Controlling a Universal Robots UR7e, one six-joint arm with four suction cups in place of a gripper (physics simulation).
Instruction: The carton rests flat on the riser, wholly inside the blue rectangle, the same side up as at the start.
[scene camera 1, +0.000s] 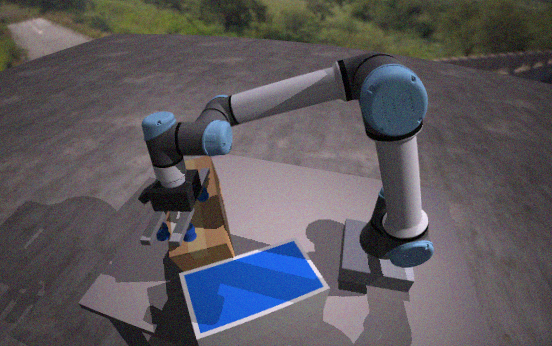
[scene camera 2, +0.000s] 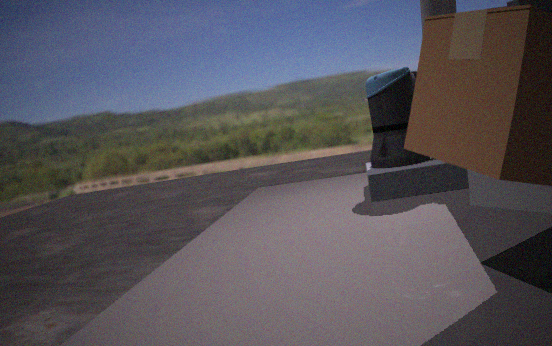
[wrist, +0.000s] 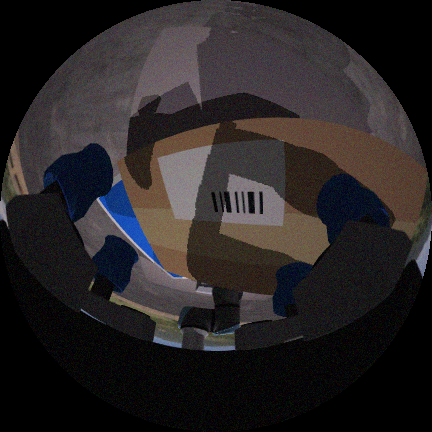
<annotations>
suction head: grips a brown carton (scene camera 2: 474, 105)
</annotations>
